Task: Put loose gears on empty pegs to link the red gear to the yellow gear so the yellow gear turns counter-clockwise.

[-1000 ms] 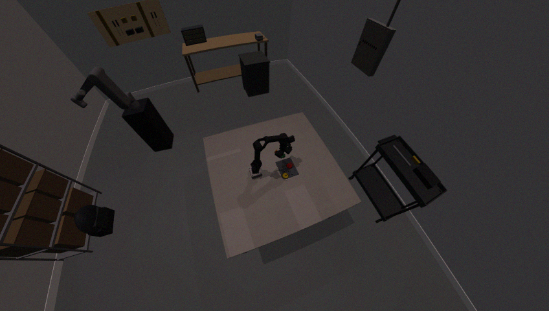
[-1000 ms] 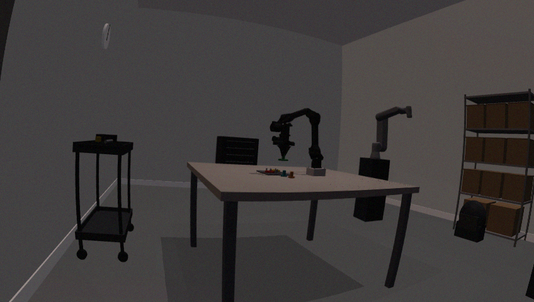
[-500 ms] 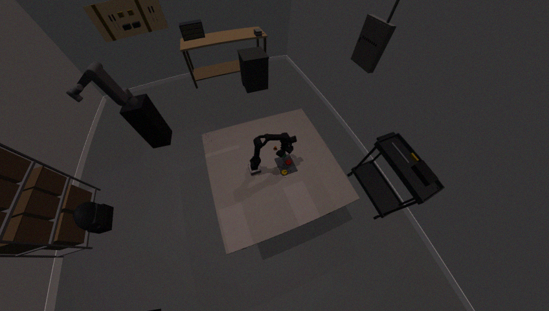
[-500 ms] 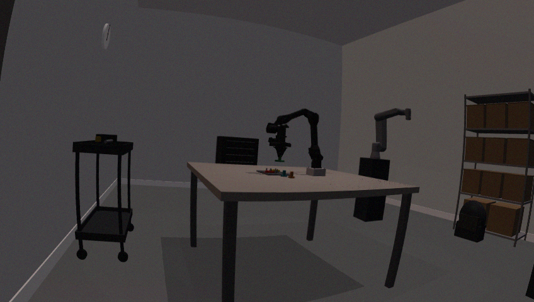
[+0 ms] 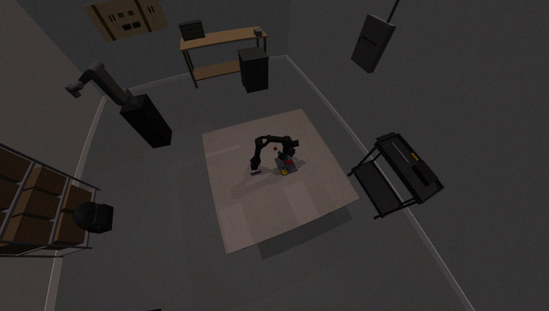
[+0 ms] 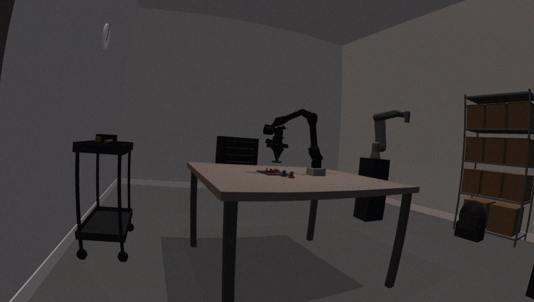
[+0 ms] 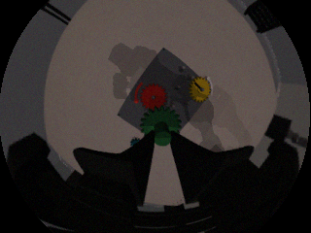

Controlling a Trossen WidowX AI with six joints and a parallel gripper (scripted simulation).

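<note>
The grey board is 1 cm ahead of my gripper tip, 4 cm to the right of it and 10 cm below it. Round my gripper tip: teal gear: 2 cm behind, 12 cm to the left, 9 cm below; red gear: 4 cm ahead, 2 cm to the right, 9 cm below; green gear: 1 cm below.
</note>
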